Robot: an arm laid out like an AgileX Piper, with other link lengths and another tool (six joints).
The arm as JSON. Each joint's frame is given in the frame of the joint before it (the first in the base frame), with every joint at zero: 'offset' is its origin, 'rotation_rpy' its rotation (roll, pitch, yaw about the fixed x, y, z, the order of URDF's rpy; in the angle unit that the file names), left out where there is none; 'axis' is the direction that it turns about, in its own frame. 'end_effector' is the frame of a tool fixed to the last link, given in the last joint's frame.
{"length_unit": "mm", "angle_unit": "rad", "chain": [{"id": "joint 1", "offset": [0.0, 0.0, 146.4], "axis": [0.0, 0.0, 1.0]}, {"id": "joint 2", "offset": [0.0, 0.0, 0.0], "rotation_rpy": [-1.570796, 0.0, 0.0], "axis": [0.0, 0.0, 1.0]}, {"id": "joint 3", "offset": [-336.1, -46.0, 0.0], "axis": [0.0, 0.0, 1.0]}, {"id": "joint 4", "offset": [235.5, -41.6, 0.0], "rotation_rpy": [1.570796, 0.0, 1.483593], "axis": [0.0, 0.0, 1.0]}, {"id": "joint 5", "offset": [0.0, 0.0, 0.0], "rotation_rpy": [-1.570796, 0.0, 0.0], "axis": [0.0, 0.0, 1.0]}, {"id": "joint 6", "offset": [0.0, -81.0, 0.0], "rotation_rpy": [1.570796, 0.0, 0.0], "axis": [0.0, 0.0, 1.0]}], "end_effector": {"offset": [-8.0, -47.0, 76.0], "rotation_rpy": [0.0, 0.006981, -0.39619]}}
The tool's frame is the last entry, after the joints.
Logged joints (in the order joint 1, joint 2, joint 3, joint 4, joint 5, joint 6), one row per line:
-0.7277, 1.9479, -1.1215, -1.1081, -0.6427, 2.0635
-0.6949, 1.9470, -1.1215, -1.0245, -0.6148, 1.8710
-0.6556, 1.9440, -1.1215, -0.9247, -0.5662, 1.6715
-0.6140, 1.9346, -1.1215, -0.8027, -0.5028, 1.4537
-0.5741, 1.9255, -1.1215, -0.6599, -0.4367, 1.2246
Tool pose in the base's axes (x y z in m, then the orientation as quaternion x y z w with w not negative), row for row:
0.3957, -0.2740, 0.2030, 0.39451, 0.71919, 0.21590, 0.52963
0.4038, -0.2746, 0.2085, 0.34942, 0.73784, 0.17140, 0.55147
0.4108, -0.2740, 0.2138, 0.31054, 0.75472, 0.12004, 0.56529
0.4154, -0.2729, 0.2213, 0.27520, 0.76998, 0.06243, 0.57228
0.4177, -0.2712, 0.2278, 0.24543, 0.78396, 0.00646, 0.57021
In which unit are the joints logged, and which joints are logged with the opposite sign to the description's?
The joints are logged in radians. Opposite sign: none.
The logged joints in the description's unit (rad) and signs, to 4 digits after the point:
-0.7277, 1.9479, -1.1215, -1.1081, -0.6427, 2.0635
-0.6949, 1.9470, -1.1215, -1.0245, -0.6148, 1.8710
-0.6556, 1.9440, -1.1215, -0.9247, -0.5662, 1.6715
-0.6140, 1.9346, -1.1215, -0.8027, -0.5028, 1.4537
-0.5741, 1.9255, -1.1215, -0.6599, -0.4367, 1.2246

